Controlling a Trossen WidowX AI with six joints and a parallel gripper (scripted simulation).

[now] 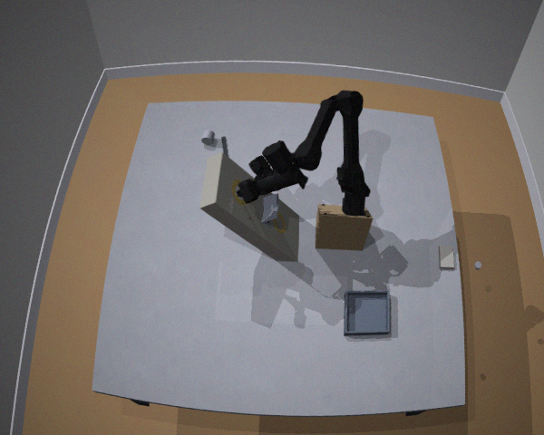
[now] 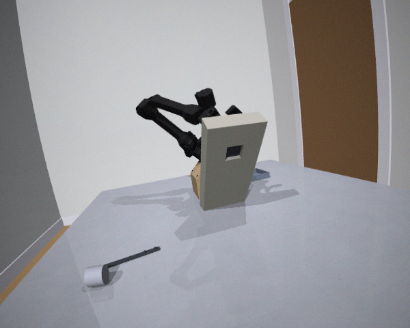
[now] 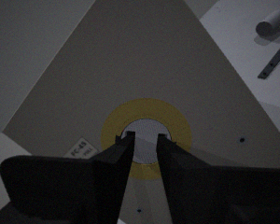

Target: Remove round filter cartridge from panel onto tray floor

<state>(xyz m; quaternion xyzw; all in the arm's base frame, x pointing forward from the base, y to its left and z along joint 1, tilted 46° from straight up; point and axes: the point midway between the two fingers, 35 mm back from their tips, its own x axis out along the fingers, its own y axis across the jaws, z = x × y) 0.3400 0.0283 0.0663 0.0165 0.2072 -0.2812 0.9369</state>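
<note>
The service panel is 40 mm behind my gripper tip and 80 mm below it. Round my gripper tip: dark tray (400 mm behind, 320 mm to the left, 250 mm below); beige block (740 mm behind, 130 mm to the left, 250 mm below); round filter cartridge (10 mm ahead, 10 mm below).
</note>
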